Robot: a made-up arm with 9 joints. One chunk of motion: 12 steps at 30 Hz.
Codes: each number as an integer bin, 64 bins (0 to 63) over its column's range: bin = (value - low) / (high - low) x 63, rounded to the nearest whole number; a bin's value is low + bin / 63 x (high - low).
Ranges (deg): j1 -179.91..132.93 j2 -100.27..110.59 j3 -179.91..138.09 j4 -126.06..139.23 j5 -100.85..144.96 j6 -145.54..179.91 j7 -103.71..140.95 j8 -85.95..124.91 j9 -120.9..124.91
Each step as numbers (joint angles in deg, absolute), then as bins.
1 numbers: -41.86 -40.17 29.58 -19.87 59.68 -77.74 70.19 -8.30 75.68
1 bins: 28 18 42 25 41 13 45 23 50
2 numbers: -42.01 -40.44 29.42 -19.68 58.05 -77.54 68.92 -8.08 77.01
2 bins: 28 18 41 25 41 13 44 23 51
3 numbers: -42.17 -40.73 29.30 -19.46 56.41 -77.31 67.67 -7.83 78.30
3 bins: 28 18 41 25 40 13 44 23 51
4 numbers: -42.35 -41.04 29.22 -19.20 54.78 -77.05 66.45 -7.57 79.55
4 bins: 28 18 41 25 40 13 44 23 51
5 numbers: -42.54 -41.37 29.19 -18.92 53.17 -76.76 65.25 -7.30 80.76
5 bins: 28 18 41 25 39 13 44 23 52
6 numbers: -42.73 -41.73 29.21 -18.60 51.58 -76.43 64.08 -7.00 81.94
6 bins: 28 17 41 26 39 13 43 24 52
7 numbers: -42.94 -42.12 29.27 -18.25 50.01 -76.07 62.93 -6.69 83.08
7 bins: 28 17 41 26 39 13 43 24 52
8 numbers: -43.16 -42.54 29.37 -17.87 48.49 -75.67 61.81 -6.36 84.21
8 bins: 28 17 41 26 38 14 43 24 53
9 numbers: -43.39 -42.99 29.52 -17.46 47.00 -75.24 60.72 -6.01 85.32
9 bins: 27 17 41 26 38 14 42 24 53
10 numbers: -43.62 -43.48 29.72 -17.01 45.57 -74.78 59.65 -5.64 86.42
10 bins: 27 17 42 26 38 14 42 24 53
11 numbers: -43.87 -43.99 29.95 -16.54 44.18 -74.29 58.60 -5.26 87.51
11 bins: 27 17 42 26 37 14 42 24 53
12 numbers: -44.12 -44.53 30.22 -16.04 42.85 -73.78 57.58 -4.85 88.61
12 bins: 27 17 42 26 37 14 42 24 54
